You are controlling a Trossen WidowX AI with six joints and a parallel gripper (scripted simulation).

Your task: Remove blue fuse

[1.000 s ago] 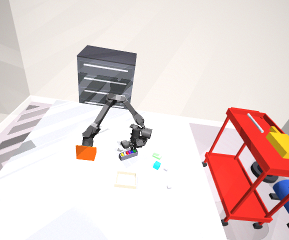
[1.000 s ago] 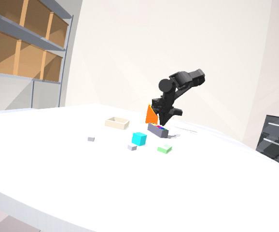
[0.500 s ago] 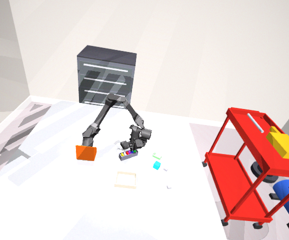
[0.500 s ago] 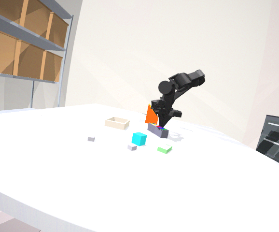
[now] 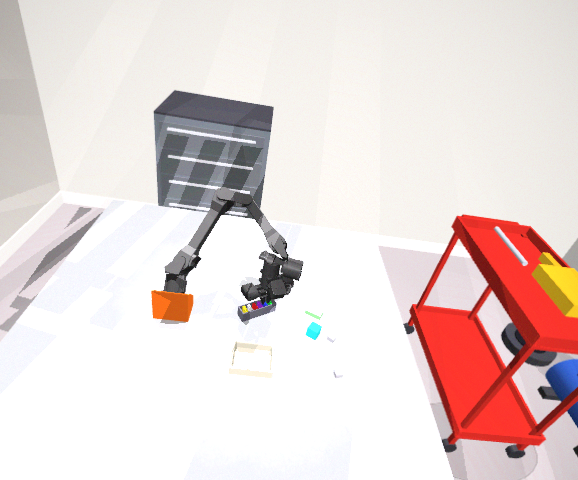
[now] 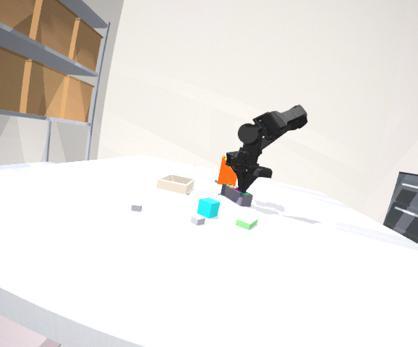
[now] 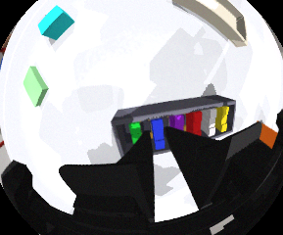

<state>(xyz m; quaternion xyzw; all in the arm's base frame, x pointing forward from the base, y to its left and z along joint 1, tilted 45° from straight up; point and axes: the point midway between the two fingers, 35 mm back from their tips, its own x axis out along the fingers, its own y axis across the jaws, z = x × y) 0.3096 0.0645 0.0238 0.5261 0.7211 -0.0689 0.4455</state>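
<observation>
The blue fuse is 10 mm below my gripper tip. The rest, counted from my gripper tip: cyan cube 180 mm ahead, 80 mm to the right, 20 mm below; green wedge 190 mm ahead, 20 mm to the left, 30 mm below; beige tray 20 mm behind, 230 mm to the right, 30 mm below.
</observation>
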